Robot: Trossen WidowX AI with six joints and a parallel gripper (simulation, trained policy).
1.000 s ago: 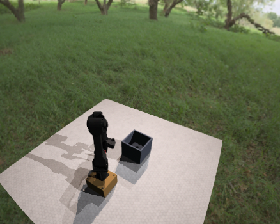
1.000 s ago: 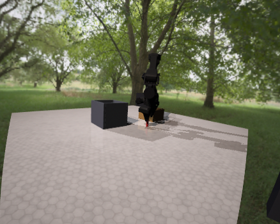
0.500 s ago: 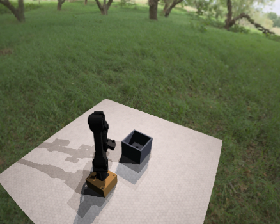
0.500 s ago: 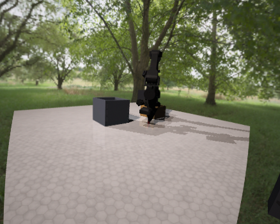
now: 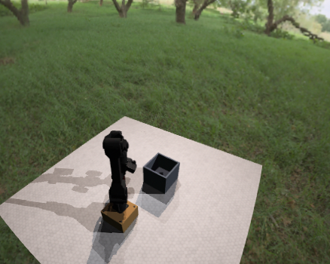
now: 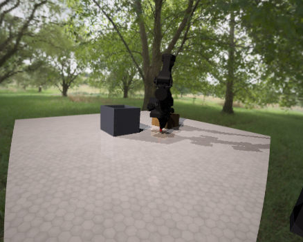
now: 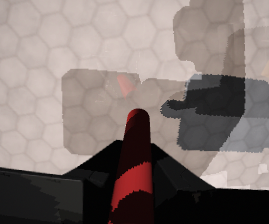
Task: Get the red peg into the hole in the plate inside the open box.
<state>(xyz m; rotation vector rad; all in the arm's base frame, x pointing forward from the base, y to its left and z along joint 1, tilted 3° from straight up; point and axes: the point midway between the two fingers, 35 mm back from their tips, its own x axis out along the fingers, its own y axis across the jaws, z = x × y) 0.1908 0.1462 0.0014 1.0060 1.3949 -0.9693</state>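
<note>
Right now the plate is 160 mm ahead of my gripper tip, 180 mm to the right of it and 10 mm above it. Round my gripper tip: red peg 10 mm to the right, 20 mm above.
</note>
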